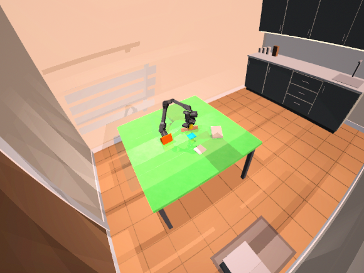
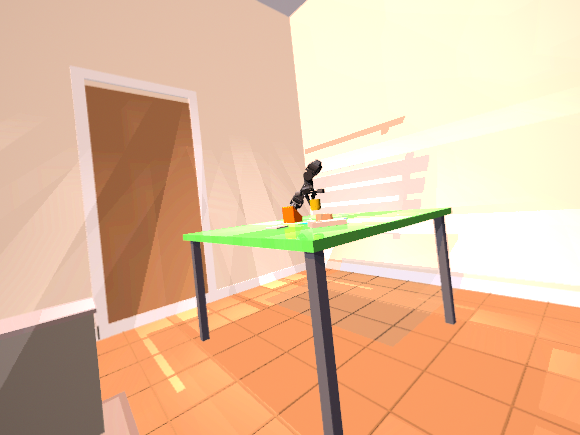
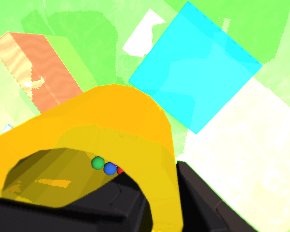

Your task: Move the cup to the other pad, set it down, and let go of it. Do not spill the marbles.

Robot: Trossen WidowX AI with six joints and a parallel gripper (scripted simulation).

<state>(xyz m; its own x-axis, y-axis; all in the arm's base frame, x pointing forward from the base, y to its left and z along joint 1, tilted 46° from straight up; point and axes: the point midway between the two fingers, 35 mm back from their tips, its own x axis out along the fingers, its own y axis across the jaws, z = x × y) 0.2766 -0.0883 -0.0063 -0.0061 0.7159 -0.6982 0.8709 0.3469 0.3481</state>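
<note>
Right now the cyan pad is 120 mm below my gripper tip and 40 mm to the right of it. Also, from my gripper tip: pale lavender pad: 170 mm to the left, 120 mm below, 80 mm ahead; then low wooden bar: 90 mm below, 60 mm to the left, 40 mm ahead; then yellow-orange cup: 20 mm ahead, 10 mm to the left.
</note>
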